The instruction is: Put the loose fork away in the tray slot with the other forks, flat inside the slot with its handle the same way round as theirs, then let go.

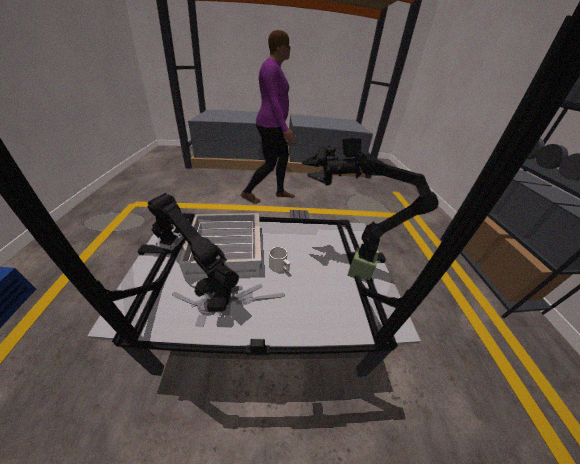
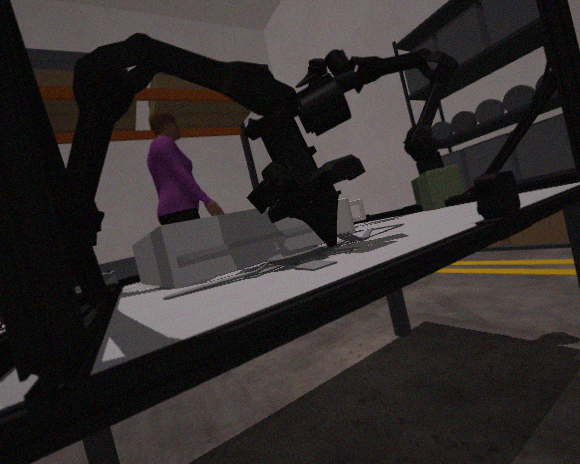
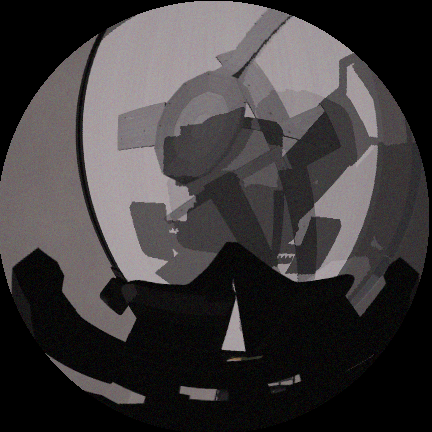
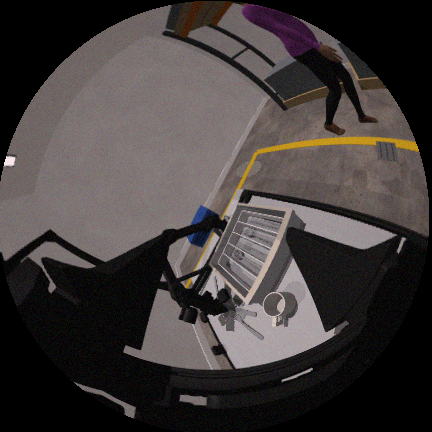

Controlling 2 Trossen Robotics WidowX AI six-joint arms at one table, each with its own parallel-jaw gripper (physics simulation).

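Observation:
My left gripper [image 1: 216,306] [image 2: 331,241] [image 3: 230,247] is shut, with its tips down on the white table just in front of the cutlery tray [image 1: 258,239] [image 2: 196,249] [image 4: 278,250]. I see nothing held between the fingers. A long grey utensil [image 1: 266,296] [image 4: 250,329], seemingly the loose fork, lies flat on the table just right of this gripper, among dark shadows. The tray has several long slots with cutlery in them; I cannot tell which slot holds forks. My right gripper [image 1: 313,168] [image 2: 308,78] is open and empty, high above the table's far side.
A grey mug [image 1: 278,258] [image 4: 275,304] stands right of the tray. A person in purple [image 1: 273,106] walks behind the table. The right arm's green base [image 1: 362,267] sits at the right edge. A black frame [image 1: 256,345] rims the table.

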